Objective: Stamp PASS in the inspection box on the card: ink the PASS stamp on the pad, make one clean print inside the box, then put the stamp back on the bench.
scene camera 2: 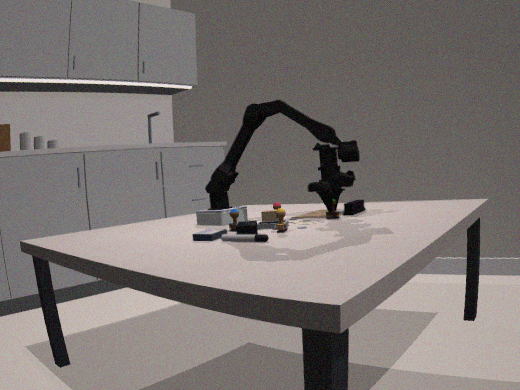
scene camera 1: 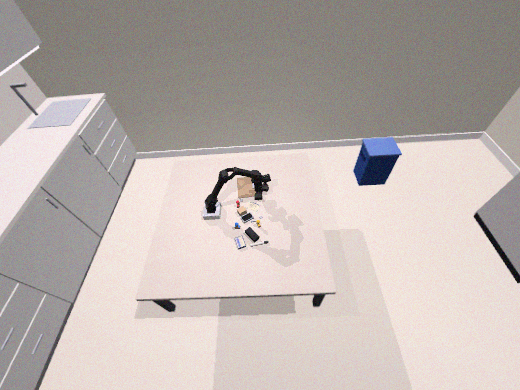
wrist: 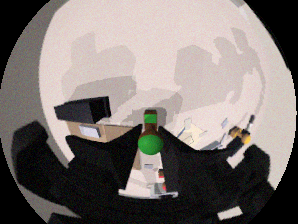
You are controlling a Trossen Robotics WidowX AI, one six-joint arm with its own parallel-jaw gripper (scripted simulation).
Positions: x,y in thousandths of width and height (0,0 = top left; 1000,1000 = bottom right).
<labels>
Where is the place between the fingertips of my gripper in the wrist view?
At 505,569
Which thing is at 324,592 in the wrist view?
A flat tan board.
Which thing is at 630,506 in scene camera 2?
My gripper.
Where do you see a black block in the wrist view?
304,498
</labels>
